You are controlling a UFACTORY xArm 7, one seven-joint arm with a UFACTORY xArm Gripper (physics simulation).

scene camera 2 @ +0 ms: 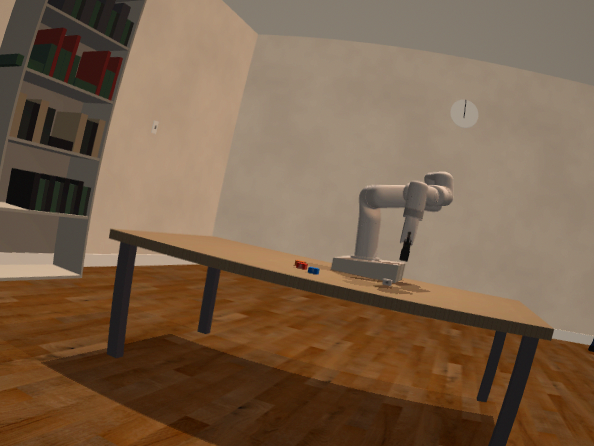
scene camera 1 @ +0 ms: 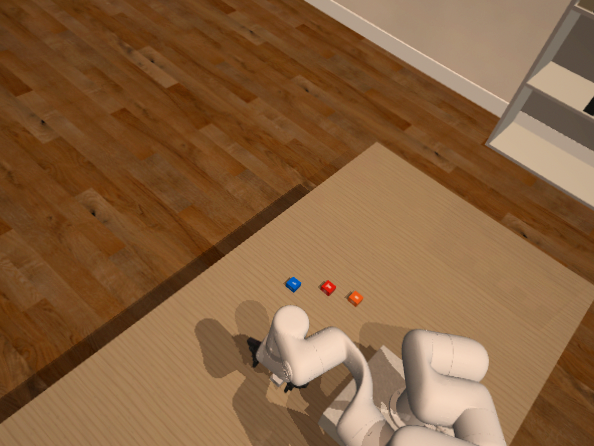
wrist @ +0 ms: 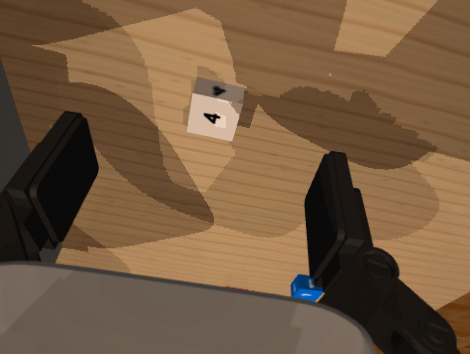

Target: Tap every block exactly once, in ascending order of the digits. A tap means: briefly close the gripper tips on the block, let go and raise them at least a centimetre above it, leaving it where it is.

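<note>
The white block (scene camera 1: 277, 381) (scene camera 2: 387, 282) (wrist: 212, 117) shows the digit 4 and stands on the table, partly hidden by the arm in scene camera 1. My gripper (scene camera 1: 272, 371) (scene camera 2: 404, 260) (wrist: 204, 158) is wide open and empty, high above the white block, which shows between the fingers in the wrist view. The blue block (scene camera 1: 293, 284) (scene camera 2: 313, 270) (wrist: 306, 290) shows a 1 and stands apart. The red block (scene camera 1: 328, 287) (scene camera 2: 302, 266) and the orange block (scene camera 1: 355, 298) (scene camera 2: 298, 263) stand near it; their digits are too small to read.
The tabletop (scene camera 1: 380, 200) (scene camera 2: 480, 302) carries the blocks and the arm's pale base (scene camera 2: 367, 268). The base stands close to the white block. The front table edge runs beyond the blue block. A bookshelf (scene camera 2: 95, 185) stands on the floor away from the table.
</note>
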